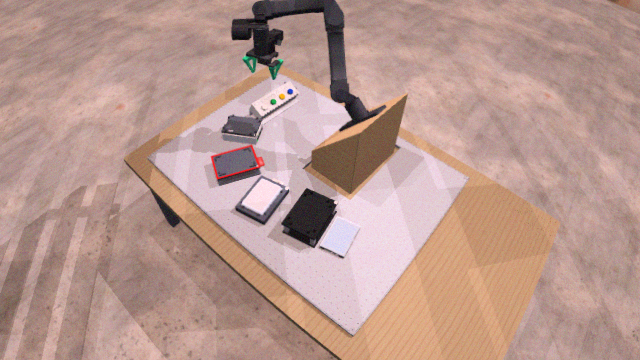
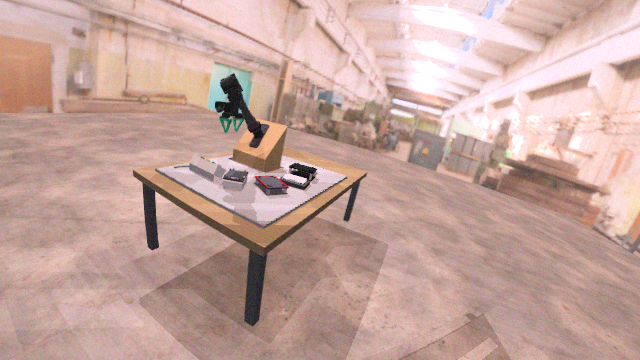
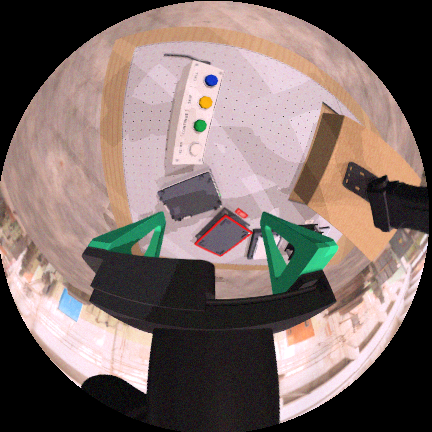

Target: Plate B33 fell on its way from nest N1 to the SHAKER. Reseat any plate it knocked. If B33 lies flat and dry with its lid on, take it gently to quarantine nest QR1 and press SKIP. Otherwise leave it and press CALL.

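Frame: origin at the arm's base, x ahead, y right, z down, level; centimetres.
Seen in the pictures: gripper, between the fingertips: [image 1: 263, 76] [image 2: 231, 131] [image 3: 212, 216]; arm's base, origin of its link: [image 1: 362, 119] [image 2: 259, 135] [image 3: 374, 190].
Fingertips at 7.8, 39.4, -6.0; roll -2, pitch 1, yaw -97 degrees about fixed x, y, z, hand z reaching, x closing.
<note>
Pixels of each thing's top centre, then the offset from my fingertips to it, as dx, dy, dz. "*": a spot on its surface instead.
- white button box, centre of its top: [image 3: 189, 111] [image 1: 273, 93] [image 2: 207, 159] -10.1, +5.2, +16.9
- blue button, centre of its top: [image 3: 210, 78] [image 1: 290, 89] -17.4, +2.3, +17.8
- yellow button, centre of its top: [image 3: 204, 101] [image 1: 281, 94] -12.4, +2.8, +17.8
- tall black nest, centre of its top: [image 1: 310, 210] [image 3: 306, 249] [image 2: 303, 166] +27.2, -43.3, +18.4
- white plate, centre of its top: [image 1: 261, 194] [image 3: 265, 249] [image 2: 295, 177] +30.5, -24.9, +21.4
- dark nest, centre of its top: [image 1: 261, 195] [image 3: 265, 248] [image 2: 294, 178] +30.5, -24.9, +21.9
- red-rimmed nest, centre of its top: [image 3: 222, 239] [image 1: 234, 160] [image 2: 271, 180] +25.5, -6.6, +20.6
- grey device with a dark top, a spot on its surface: [image 3: 192, 195] [image 1: 245, 124] * +9.4, +3.6, +19.7
My gripper [image 1: 263, 75] [image 2: 231, 131] [image 3: 212, 216] is open and empty, high above the table's button-box end. The white button box [image 1: 260, 111] [image 2: 205, 168] has a blue button [image 1: 290, 91] [image 3: 211, 80] at one end, then a yellow button [image 1: 282, 96] [image 3: 205, 102], green and white. A pale, bluish plate [image 1: 340, 237] lies flat on the mat beside a tall black nest [image 1: 310, 215] [image 2: 303, 170]; its label and lid are unclear. A white plate [image 1: 262, 196] [image 2: 296, 179] sits on a dark nest [image 1: 266, 218]. The red-rimmed nest [image 1: 236, 162] [image 2: 271, 183] [image 3: 223, 235] holds no plate.
A grey device with a dark top [image 1: 242, 126] [image 2: 235, 177] [image 3: 192, 195] stands between the button box and the red-rimmed nest. The wooden wedge [image 1: 360, 150] [image 2: 265, 150] [image 3: 360, 150] carries the arm's base. A dark cable runs from the button box.
</note>
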